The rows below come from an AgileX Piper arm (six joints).
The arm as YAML. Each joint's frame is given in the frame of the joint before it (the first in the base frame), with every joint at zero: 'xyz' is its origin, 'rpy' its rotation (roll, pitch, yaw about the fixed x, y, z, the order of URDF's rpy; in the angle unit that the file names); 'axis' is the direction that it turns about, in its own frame. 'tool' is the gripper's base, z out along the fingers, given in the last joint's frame.
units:
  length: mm
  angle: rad
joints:
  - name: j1
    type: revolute
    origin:
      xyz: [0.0, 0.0, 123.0]
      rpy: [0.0, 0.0, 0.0]
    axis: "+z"
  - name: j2
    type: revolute
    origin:
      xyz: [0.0, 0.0, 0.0]
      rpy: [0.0, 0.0, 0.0]
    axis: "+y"
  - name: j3
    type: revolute
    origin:
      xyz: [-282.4, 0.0, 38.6]
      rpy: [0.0, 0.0, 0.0]
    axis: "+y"
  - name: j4
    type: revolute
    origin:
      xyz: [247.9, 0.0, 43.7]
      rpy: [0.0, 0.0, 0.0]
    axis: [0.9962, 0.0, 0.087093]
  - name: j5
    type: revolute
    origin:
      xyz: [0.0, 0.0, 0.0]
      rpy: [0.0, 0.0, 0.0]
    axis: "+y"
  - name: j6
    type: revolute
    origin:
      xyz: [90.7, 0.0, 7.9]
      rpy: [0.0, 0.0, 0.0]
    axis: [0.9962, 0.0, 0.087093]
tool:
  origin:
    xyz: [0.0, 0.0, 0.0]
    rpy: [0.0, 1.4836, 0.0]
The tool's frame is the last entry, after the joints.
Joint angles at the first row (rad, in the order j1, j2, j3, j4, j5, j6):
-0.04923, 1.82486, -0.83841, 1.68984, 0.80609, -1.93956
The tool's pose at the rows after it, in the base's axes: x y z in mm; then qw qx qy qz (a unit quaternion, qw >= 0):
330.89 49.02 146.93 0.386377 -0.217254 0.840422 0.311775
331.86 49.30 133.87 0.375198 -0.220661 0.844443 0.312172
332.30 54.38 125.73 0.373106 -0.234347 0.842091 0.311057
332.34 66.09 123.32 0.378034 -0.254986 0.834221 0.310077
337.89 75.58 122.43 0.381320 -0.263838 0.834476 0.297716
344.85 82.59 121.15 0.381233 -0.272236 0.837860 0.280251
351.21 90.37 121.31 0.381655 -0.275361 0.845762 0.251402
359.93 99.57 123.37 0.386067 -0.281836 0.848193 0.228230
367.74 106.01 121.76 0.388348 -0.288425 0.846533 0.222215
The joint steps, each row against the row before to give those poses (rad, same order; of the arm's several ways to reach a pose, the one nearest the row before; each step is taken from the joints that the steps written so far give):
0.00001, 0.03851, 0.00001, 0.00111, 0.00000, -0.02639
0.00114, 0.04044, -0.00001, 0.00608, -0.00001, -0.02927
0.01599, 0.02686, 0.00000, 0.02008, 0.00001, -0.04837
0.03699, 0.01098, -0.00131, 0.03378, -0.00309, -0.05314
0.03587, 0.01190, -0.02299, 0.02659, -0.03775, -0.01826
0.02870, 0.01414, -0.03089, 0.00732, -0.04870, -0.00428
0.03665, 0.00447, -0.02680, 0.02024, -0.08006, -0.00451
0.03550, 0.01049, -0.04108, 0.01246, -0.06507, -0.00196
0.01767, 0.02457, -0.03814, 0.00096, -0.01906, -0.00101

